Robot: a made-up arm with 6 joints.
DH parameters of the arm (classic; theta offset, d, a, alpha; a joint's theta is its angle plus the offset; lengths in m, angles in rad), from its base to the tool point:
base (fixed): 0 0.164 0 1.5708
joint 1: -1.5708 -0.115 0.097 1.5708
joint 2: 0 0.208 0.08 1.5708
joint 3: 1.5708 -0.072 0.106 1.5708
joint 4: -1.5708 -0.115 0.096 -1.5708
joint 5: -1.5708 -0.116 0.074 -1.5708
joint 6: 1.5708 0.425 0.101 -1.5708
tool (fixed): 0 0.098 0 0
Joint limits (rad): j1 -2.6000..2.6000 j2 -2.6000..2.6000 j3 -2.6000..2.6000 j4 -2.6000..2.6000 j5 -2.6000..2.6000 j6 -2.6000..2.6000
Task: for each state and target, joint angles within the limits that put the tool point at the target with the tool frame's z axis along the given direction. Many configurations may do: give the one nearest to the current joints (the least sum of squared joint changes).
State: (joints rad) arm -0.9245 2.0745 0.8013 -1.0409 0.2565 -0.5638
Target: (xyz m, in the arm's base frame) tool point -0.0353 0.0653 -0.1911 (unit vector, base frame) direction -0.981 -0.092 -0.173
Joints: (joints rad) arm -1.4916 2.2352 0.9062 -1.1268 1.0378 -0.6421
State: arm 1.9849 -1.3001 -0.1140 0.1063 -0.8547 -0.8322
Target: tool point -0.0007 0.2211 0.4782 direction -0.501 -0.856 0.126
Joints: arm 2.5880 -1.2987 -0.6866 -0.5934 -1.0224 -0.8137
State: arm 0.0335 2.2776 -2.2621 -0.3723 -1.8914 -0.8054
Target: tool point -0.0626 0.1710 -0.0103 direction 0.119 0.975 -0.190
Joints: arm -0.5941 2.6000 -1.6214 0.1751 -1.9035 -0.7722
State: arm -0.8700 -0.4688 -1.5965 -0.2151 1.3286 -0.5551
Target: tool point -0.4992 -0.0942 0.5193 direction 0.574 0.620 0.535
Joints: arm -0.3525 -0.6494 -1.0142 -0.4148 1.8537 -0.7516
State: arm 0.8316 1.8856 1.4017 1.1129 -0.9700 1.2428
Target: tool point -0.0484 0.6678 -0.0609 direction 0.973 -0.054 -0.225
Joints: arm 0.8689 1.9378 1.6303 1.5015 -0.4919 1.0487
